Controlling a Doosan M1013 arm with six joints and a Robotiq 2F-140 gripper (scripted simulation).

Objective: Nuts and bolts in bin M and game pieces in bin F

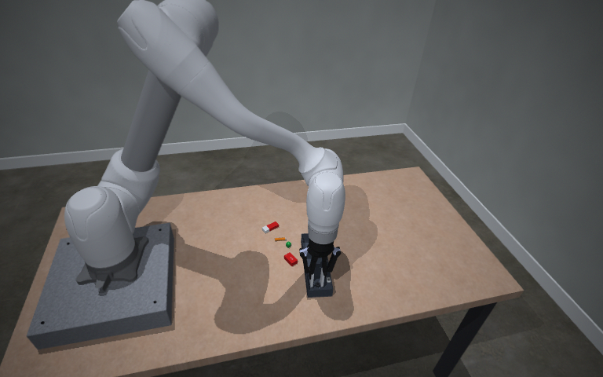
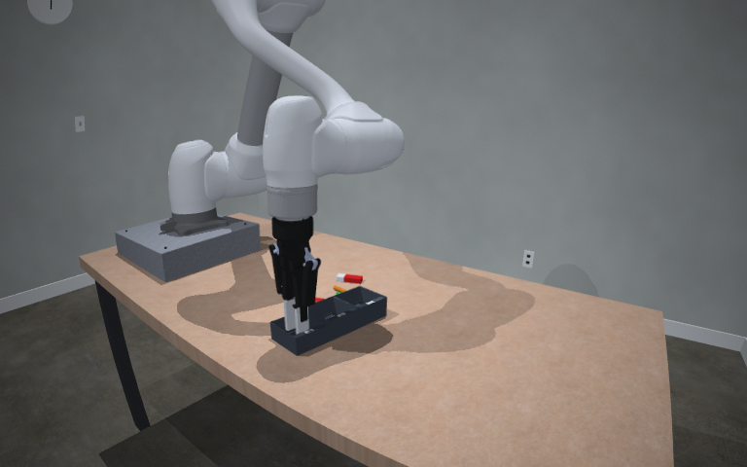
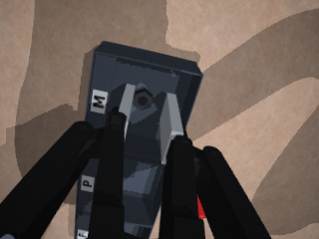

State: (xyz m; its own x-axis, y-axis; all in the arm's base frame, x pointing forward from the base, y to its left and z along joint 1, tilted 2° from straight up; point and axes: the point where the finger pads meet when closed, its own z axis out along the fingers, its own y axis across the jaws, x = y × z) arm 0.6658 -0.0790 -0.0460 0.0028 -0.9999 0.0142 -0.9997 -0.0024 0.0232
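My gripper is now 4 cm above the black nut. From my hand the other things lie so: red block: 13 cm to the left, 9 cm behind, 4 cm below; then dark three-compartment bin: 8 cm to the left, 3 cm below, 1 cm ahead; then green die: 19 cm to the left, 8 cm behind, 4 cm below.
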